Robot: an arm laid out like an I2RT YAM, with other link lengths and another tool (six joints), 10 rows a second.
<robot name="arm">
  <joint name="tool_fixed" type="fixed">
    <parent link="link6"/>
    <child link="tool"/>
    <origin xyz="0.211 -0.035 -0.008" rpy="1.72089 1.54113 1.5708"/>
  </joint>
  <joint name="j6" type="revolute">
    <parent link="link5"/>
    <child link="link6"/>
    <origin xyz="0.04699 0 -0.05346"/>
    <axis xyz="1 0 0"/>
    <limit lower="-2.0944" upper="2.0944"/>
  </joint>
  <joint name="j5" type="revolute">
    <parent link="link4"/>
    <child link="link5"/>
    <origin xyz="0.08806 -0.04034 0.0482"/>
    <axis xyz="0 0 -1"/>
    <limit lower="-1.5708" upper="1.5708"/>
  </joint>
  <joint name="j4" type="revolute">
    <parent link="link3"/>
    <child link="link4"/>
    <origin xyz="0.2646 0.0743 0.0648"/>
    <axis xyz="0 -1 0"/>
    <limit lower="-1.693" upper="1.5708"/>
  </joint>
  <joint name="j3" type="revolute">
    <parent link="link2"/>
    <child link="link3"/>
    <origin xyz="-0.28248 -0.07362 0"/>
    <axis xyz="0 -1 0"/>
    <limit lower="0" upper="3.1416"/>
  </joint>
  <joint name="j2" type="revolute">
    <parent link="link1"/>
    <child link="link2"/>
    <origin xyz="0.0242 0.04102 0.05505"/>
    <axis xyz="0 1 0"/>
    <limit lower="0" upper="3.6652"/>
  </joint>
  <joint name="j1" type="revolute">
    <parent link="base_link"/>
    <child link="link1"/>
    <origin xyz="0 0 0.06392"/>
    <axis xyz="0 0 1"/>
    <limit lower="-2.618" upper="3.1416"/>
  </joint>
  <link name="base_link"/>
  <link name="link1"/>
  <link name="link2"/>
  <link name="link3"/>
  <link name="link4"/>
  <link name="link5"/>
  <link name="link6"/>
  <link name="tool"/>
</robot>
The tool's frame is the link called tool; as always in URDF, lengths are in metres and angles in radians.
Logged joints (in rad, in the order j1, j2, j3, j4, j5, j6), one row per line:
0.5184 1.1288 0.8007 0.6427 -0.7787 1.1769
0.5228 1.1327 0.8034 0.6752 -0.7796 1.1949
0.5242 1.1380 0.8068 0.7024 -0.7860 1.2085
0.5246 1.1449 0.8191 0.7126 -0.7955 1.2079
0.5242 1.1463 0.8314 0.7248 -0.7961 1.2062
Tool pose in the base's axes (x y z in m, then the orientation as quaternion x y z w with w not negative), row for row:
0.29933 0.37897 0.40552 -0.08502 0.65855 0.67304 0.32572
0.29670 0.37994 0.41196 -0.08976 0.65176 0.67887 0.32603
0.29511 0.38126 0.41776 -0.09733 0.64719 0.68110 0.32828
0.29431 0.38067 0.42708 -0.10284 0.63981 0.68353 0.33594
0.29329 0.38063 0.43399 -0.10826 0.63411 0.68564 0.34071
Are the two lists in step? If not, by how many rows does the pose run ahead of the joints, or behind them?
The pose runs 1 row ahead of the joints: the pose in row i belongs to the joints in row i + 1.
